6 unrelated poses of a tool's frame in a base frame.
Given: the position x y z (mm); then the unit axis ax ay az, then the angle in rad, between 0 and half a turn.
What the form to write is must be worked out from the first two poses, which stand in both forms.
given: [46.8, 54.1, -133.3, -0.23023, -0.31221, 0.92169, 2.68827]
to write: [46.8, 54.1, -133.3, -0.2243, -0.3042, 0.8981, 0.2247]
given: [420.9, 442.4, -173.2, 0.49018, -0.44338, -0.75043, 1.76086]
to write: [420.9, 442.4, -173.2, 0.3779, -0.3419, -0.5786, 0.6368]
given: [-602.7, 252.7, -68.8, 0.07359, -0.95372, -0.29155, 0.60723]
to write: [-602.7, 252.7, -68.8, 0.0220, -0.2851, -0.0872, 0.9543]
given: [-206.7, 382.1, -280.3, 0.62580, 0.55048, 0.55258, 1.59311]
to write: [-206.7, 382.1, -280.3, 0.4474, 0.3936, 0.3951, 0.6992]
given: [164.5, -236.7, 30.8, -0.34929, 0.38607, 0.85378, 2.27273]
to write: [164.5, -236.7, 30.8, -0.3168, 0.3502, 0.7745, 0.4209]
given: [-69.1, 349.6, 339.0, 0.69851, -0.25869, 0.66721, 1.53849]
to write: [-69.1, 349.6, 339.0, 0.4859, -0.1799, 0.4641, 0.7184]
